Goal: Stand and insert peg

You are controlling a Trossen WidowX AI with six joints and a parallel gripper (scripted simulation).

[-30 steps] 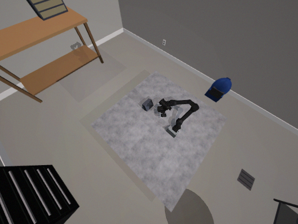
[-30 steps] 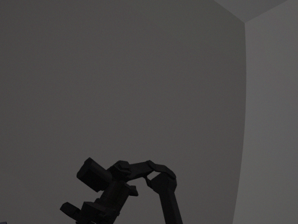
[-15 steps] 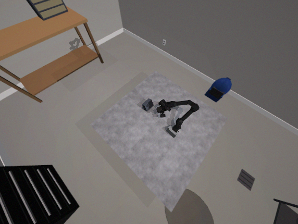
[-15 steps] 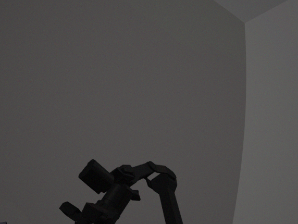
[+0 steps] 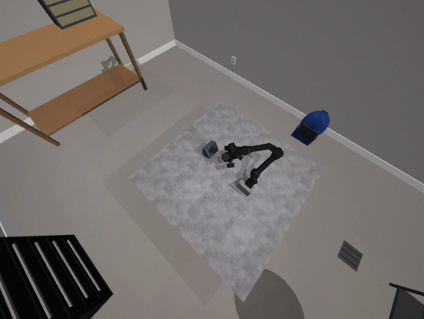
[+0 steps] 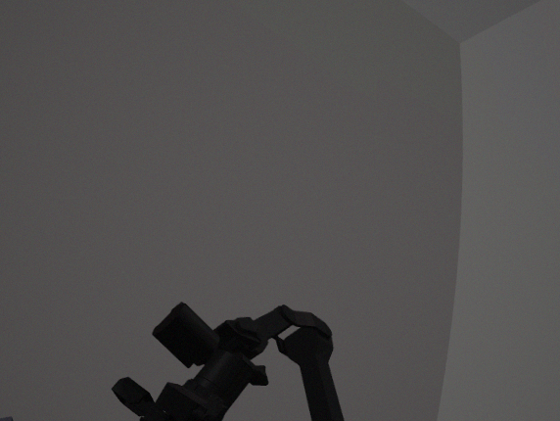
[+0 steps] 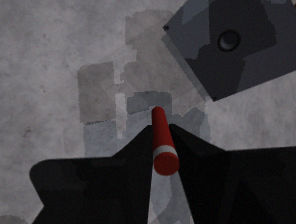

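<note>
Now: the sloped panel 16 cm ahead of my gripper tip, 2 cm below it and 1 cm to the left of it. From my gripper tip the other things lie so: red peg: 1 cm behind, 1 cm above.
</note>
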